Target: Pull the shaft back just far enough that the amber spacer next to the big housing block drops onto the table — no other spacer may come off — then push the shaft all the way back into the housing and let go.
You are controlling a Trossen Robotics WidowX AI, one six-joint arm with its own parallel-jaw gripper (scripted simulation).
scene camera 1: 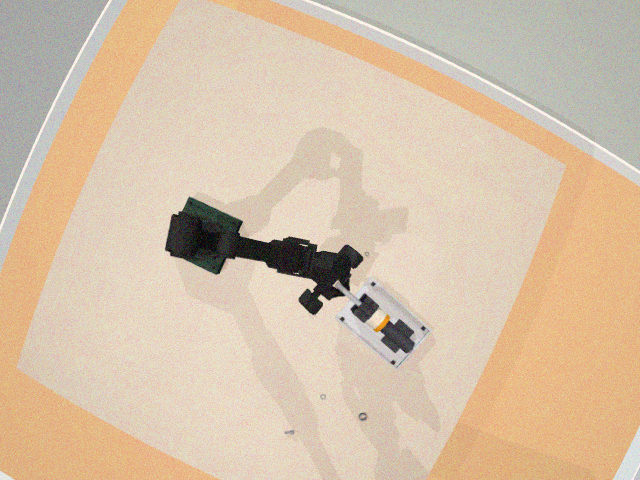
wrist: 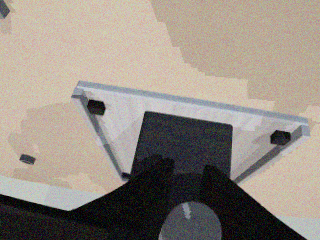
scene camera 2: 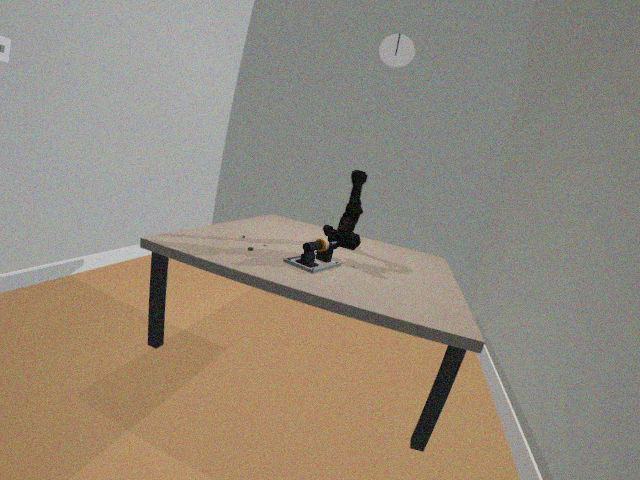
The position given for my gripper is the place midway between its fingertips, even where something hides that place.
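I can see my gripper at (scene camera 1: 346, 292) and at (wrist: 187, 171). There is also a housing block (scene camera 1: 404, 332), which the wrist view shows me at (wrist: 135, 129) and scene camera 2 at (scene camera 2: 309, 261).
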